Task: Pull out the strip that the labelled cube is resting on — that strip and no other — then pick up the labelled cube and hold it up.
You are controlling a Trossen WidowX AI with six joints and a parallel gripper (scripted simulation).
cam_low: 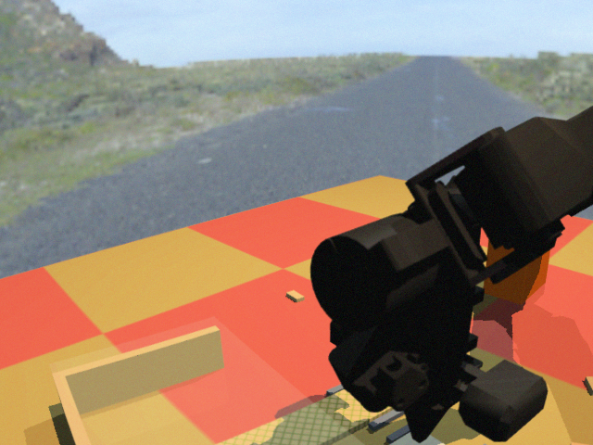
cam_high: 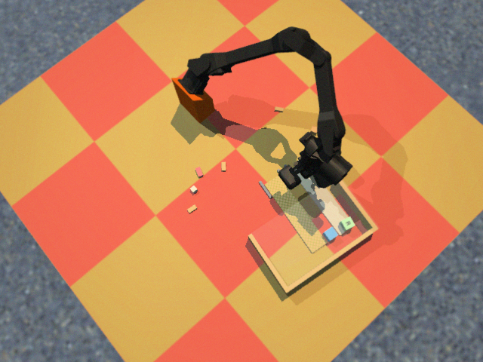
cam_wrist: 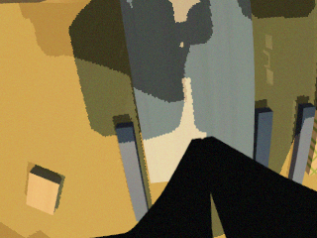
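Right now my gripper tip is 20 cm short of the labelled cube, 1 cm to the left of it and 1 cm above it.
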